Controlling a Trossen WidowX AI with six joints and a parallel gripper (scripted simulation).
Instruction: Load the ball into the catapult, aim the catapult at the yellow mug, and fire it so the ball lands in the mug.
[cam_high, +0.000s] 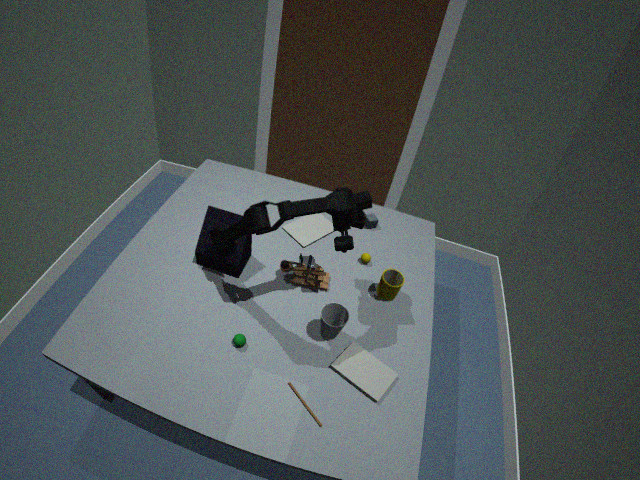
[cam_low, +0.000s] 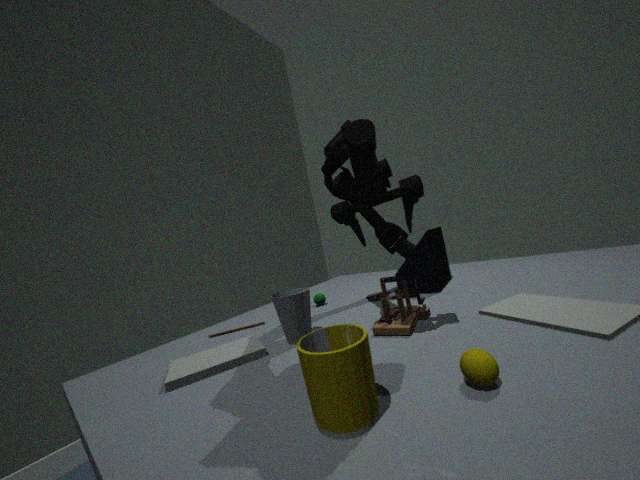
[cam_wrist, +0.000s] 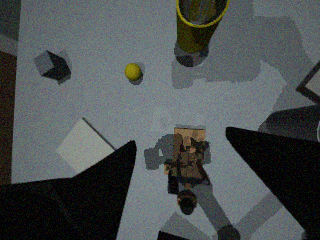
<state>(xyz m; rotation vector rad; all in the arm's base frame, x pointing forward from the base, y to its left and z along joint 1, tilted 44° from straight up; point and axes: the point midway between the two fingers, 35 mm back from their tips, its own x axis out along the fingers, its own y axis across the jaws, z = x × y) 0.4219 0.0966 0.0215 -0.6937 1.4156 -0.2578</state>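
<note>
My gripper tip is 190 mm past the dark ball, 140 mm above it and 40 mm to the left of it. Round my gripper tip: yellow mug (220 mm ahead, 170 mm below, 20 mm to the right); yellow ball (180 mm below, 130 mm to the left, 120 mm ahead); wooden catapult (150 mm below, 120 mm behind, 30 mm to the right).
</note>
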